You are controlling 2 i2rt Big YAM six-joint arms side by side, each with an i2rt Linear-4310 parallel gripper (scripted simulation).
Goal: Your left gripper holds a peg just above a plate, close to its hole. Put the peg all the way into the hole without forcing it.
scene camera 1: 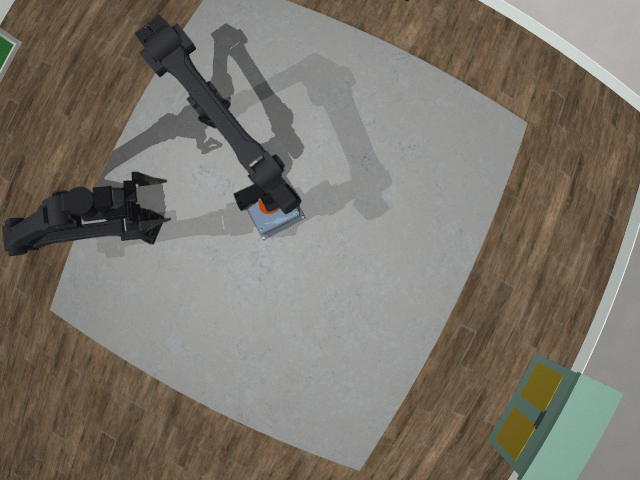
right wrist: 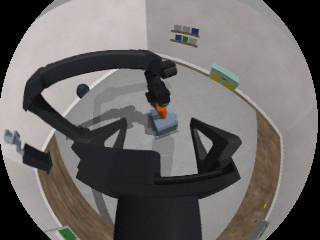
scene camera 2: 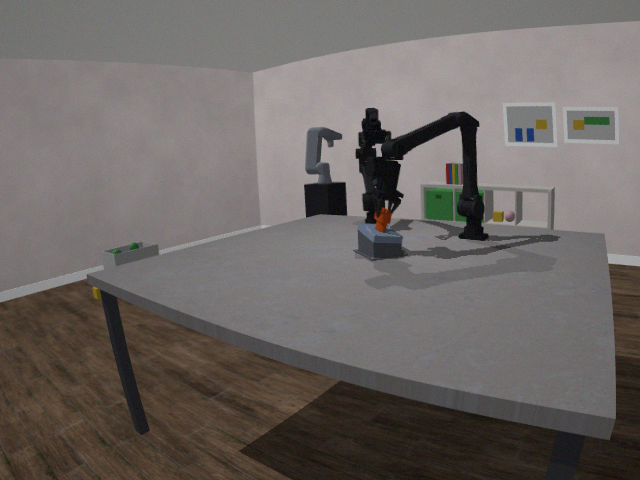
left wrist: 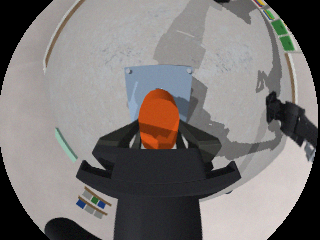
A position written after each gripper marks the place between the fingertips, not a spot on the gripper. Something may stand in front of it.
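The left gripper (scene camera 2: 382, 217) can also be seen in the left wrist view, at the gripper's spot (left wrist: 158, 120), while the right gripper (scene camera 1: 168, 199) appears again as the gripper (right wrist: 158, 121). The scene also has an orange peg (left wrist: 159, 118) and a blue-grey plate (left wrist: 142, 79).
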